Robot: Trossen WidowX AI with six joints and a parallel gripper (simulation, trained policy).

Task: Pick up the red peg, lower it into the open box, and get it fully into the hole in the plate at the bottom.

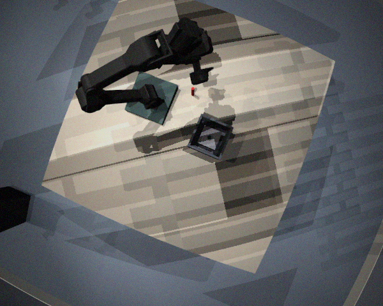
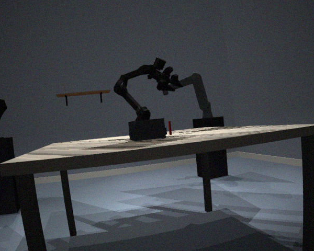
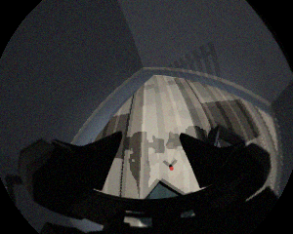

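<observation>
My gripper tip is 4 cm past the red peg, 7 cm to the left of it and 23 cm above it. The rest, counted from my gripper tip: dark box: 10 cm ahead, 26 cm to the right, 24 cm below; grey plate: 10 cm ahead, 26 cm to the right, 22 cm below.
</observation>
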